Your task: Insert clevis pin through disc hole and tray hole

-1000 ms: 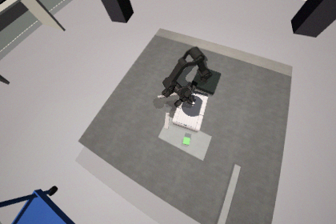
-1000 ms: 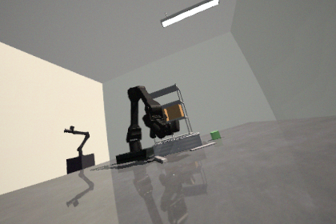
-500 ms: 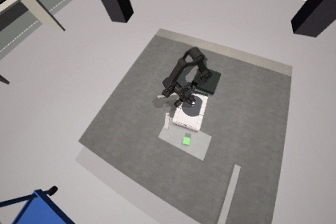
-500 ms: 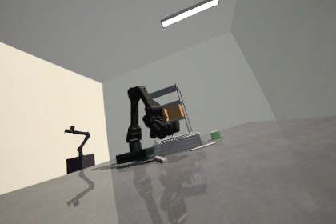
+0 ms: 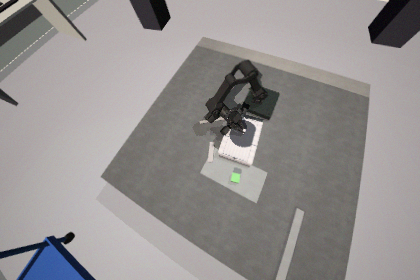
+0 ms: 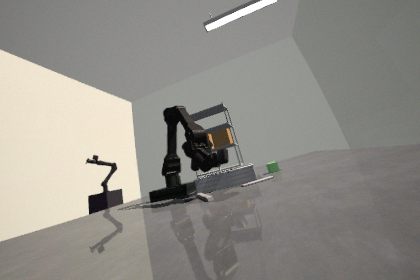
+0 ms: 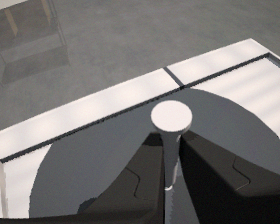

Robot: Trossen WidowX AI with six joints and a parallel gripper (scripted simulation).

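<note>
Right now my gripper tip is 1 cm above the steel clevis pin. Round my gripper tip: steel tray (2 cm ahead, 1 cm to the right, 5 cm below); then dark aluminium disc (3 cm below); then green block (24 cm ahead, 1 cm to the left, 7 cm below).
</note>
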